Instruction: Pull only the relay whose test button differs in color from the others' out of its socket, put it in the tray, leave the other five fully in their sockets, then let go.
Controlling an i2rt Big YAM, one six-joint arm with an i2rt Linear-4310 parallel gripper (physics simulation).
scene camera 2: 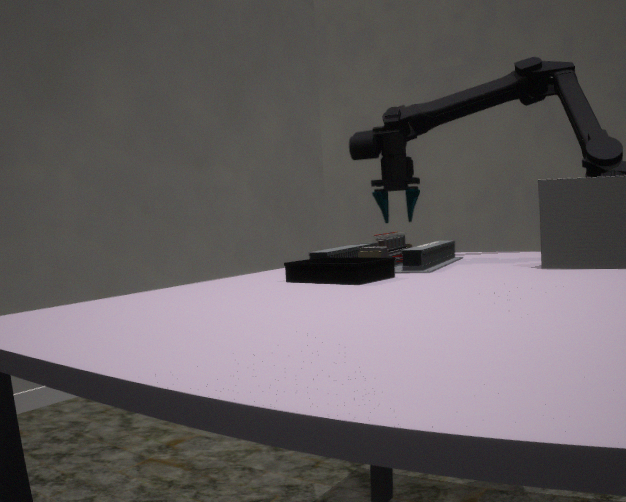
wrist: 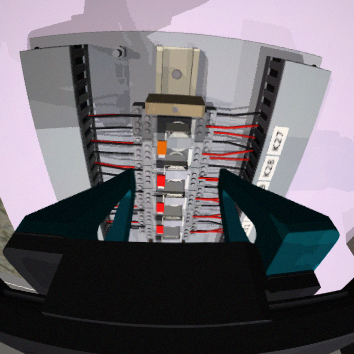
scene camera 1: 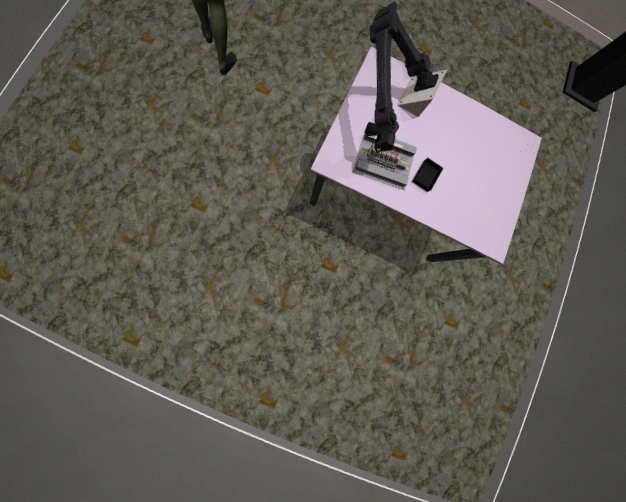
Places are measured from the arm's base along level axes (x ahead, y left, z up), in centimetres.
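Pixels of known places: gripper, fingertip midpoint: [scene camera 2: 398,222] [wrist: 176,176] [scene camera 1: 377,147]; arm's base, origin of the base link: [scene camera 2: 612,212] [scene camera 1: 426,84].
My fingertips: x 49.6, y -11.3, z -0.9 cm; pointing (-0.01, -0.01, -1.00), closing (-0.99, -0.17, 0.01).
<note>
Ahead of a thing's pixels: the offset from my fingertips to its middle. "*": to the spot under its first point. Level surfaces: height alone.
My gripper [scene camera 1: 385,148] [scene camera 2: 398,221] [wrist: 176,176] points down with its teal fingers part-way open and nothing between them, above the relay row. In the wrist view, one relay @[dx +0.0, dy +2.0, dz -4.4 cm] [wrist: 178,152] has an orange button @[dx +1.1, dy -0.7, dz -2.2 cm] [wrist: 161,148]. Relays further down show red buttons @[dx +0.8, dy +2.1, dz -2.2 cm] [wrist: 160,180] @[dx +0.5, dy +4.8, dz -2.2 cm] [wrist: 160,207] @[dx +0.2, dy +7.6, dz -2.2 cm] [wrist: 160,229]. The end relay @[dx +0.3, dy -0.8, dz -4.4 cm] [wrist: 177,130] beside the tan end stop @[dx +0.5, dy -2.6, dz -6.6 cm] [wrist: 175,108] shows no button colour that I can tell. The fingertips lie on either side of the row, near the first red-button relay. The gripper body hides the row's near end. The black tray @[dx -3.2, dy +33.8, dz -7.4 cm] [scene camera 1: 420,171] [scene camera 2: 326,272] stands beside the panel.
Two grey wire ducts @[dx +9.1, dy +8.8, dz -6.8 cm] [wrist: 50,100] @[dx -10.3, dy +6.6, dz -6.8 cm] [wrist: 305,110] flank the row, with red and black wires running to it. A label K27 @[* dx -8.6, dy -1.8, dz -4.8 cm] [wrist: 279,140] is on the right duct. The arm's grey base block [scene camera 2: 582,224] stands on the pink table @[dz -9.1 cm] [scene camera 1: 470,177] [scene camera 2: 261,324].
</note>
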